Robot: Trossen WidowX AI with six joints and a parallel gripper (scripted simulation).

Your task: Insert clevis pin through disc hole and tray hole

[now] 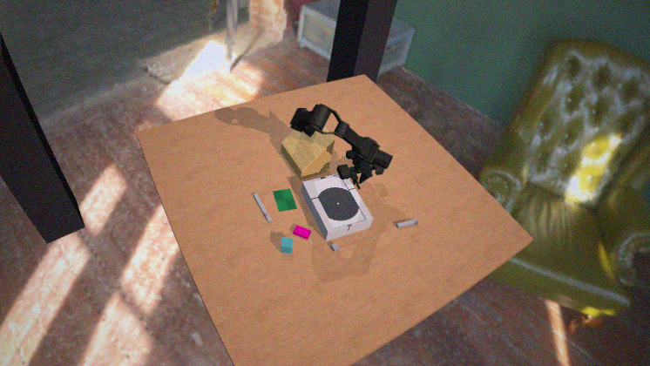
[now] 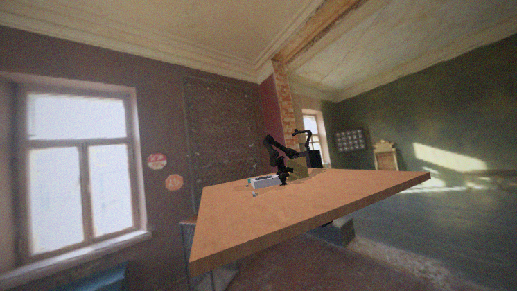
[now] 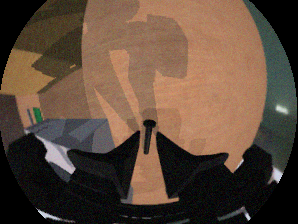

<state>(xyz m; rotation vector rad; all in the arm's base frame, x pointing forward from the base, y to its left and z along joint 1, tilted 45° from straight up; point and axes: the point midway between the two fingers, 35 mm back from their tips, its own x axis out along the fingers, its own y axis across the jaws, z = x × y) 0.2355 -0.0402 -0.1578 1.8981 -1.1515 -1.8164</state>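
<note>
My gripper tip is 1 cm short of the dark clevis pin and 1 cm below it. Also, from my gripper tip: green tile (8 cm behind, 31 cm to the right); then dark grey disc (7 cm ahead, 17 cm to the right, 6 cm above); then rimmed tray (6 cm ahead, 17 cm to the right, 4 cm above).
</note>
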